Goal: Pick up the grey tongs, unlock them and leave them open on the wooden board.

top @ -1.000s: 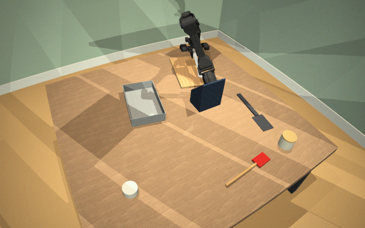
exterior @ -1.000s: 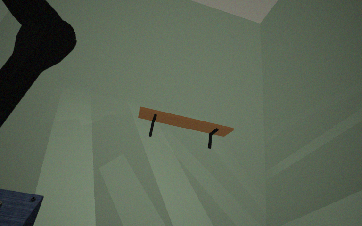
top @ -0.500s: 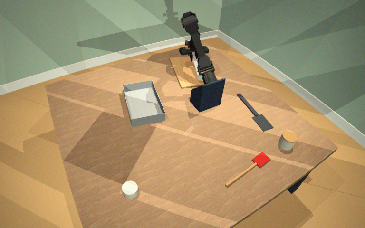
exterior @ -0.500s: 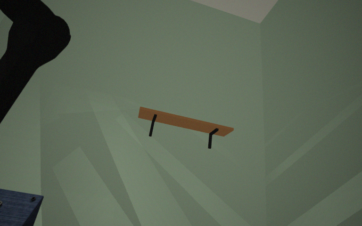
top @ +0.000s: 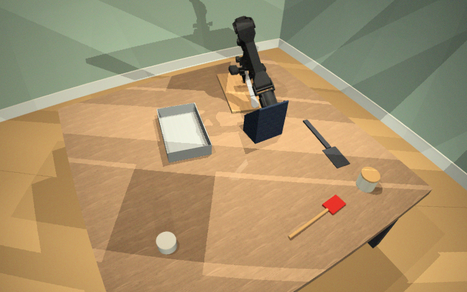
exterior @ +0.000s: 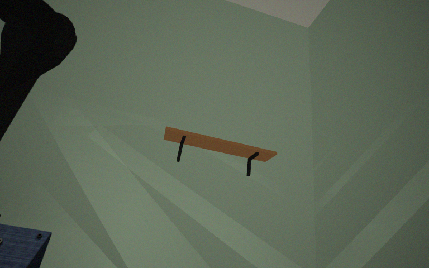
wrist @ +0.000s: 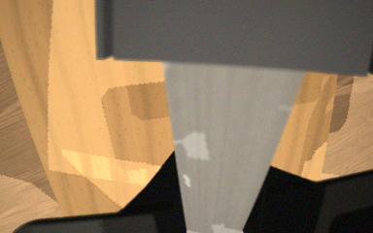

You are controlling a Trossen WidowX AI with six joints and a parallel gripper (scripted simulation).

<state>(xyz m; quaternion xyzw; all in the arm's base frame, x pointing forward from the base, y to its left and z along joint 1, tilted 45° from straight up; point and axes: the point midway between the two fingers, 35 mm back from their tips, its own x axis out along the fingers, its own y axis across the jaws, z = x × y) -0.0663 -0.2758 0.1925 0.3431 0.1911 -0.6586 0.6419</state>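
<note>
My gripper tip is now 40 mm above the wooden board. The rest, counted from my gripper tip: black spatula 520 mm to the left, 140 mm behind, 50 mm below; then grey roasting tin 430 mm ahead, 200 mm to the left, 20 mm below; then lidded jar 780 mm to the left, 140 mm behind, 20 mm below.
</note>
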